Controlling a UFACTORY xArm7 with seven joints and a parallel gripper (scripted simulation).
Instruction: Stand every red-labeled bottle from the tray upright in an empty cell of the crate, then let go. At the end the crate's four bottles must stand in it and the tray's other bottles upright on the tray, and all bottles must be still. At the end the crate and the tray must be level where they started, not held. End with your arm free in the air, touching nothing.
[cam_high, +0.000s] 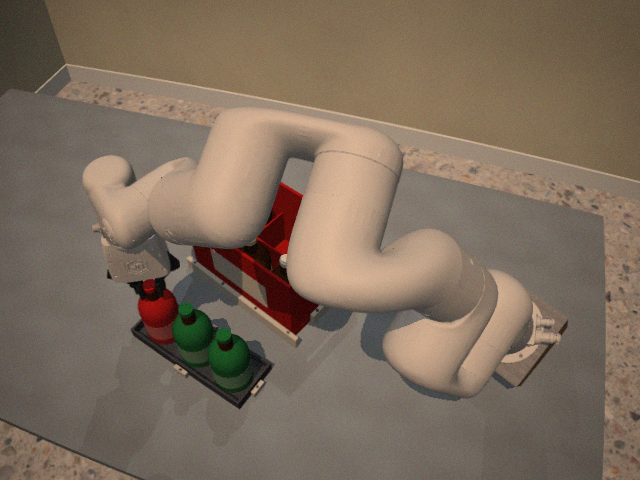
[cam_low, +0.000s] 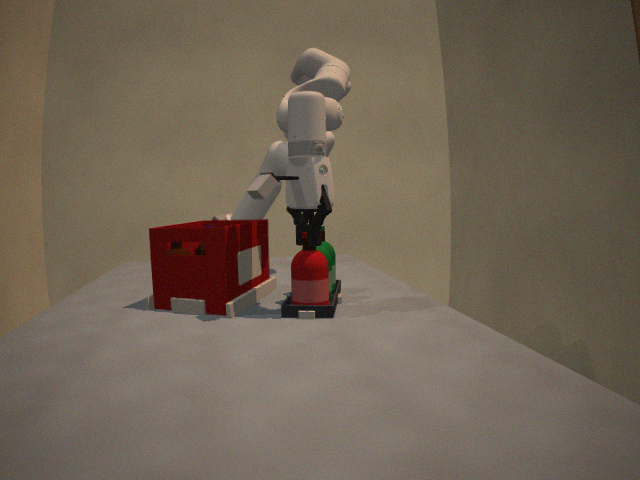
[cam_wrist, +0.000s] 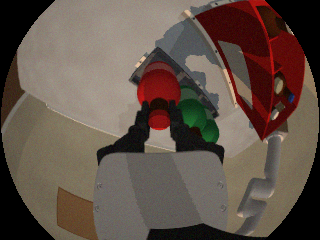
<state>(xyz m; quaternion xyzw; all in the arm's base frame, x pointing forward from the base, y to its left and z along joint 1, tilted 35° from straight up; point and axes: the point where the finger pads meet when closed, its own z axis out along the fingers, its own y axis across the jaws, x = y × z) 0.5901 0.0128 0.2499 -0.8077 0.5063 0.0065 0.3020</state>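
My hand is 7 cm above the red-labeled bottle. Round my hand: tray (14 cm below, 9 cm behind, 2 cm to the left); crate (20 cm to the right, 15 cm behind, 7 cm below).
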